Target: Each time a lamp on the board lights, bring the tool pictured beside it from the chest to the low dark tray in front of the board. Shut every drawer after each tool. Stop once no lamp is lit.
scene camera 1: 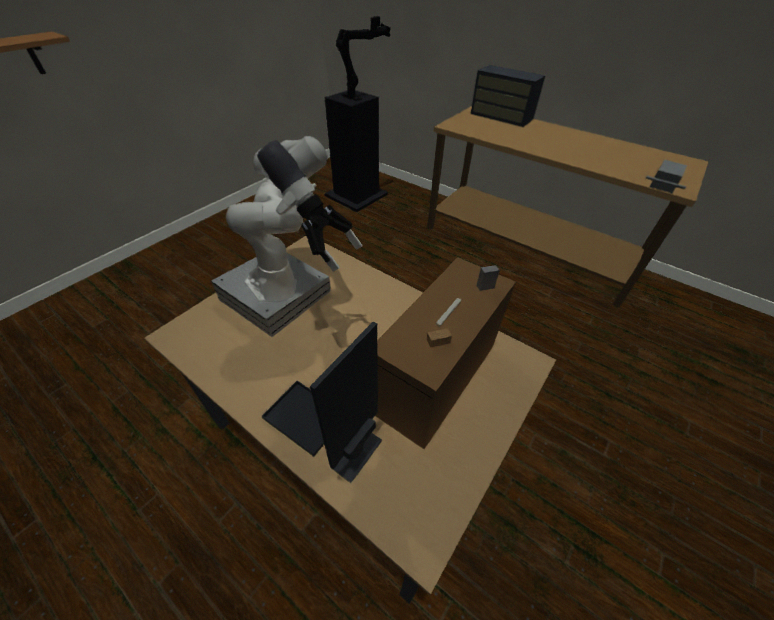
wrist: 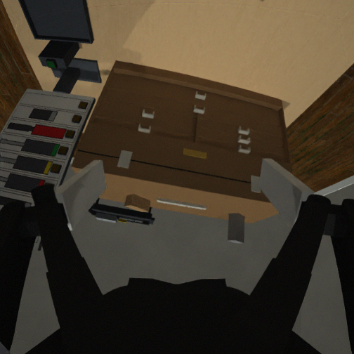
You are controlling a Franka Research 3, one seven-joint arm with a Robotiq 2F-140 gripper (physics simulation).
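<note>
The chest stands on the table; its drawers with small white handles look shut in the wrist view. The board shows its back in the scene view. In the wrist view its pictured tools and several dark lamps show at the left; its lower rows are partly hidden by a finger, so the lowest lamp cannot be seen. The low dark tray lies in front of the board, with no tool visible in it. My gripper is open and empty, high above the table between the robot base and the chest.
On the chest top are a wooden block, a pale bar and a grey box. A workbench with a small drawer cabinet and a black pedestal stand behind.
</note>
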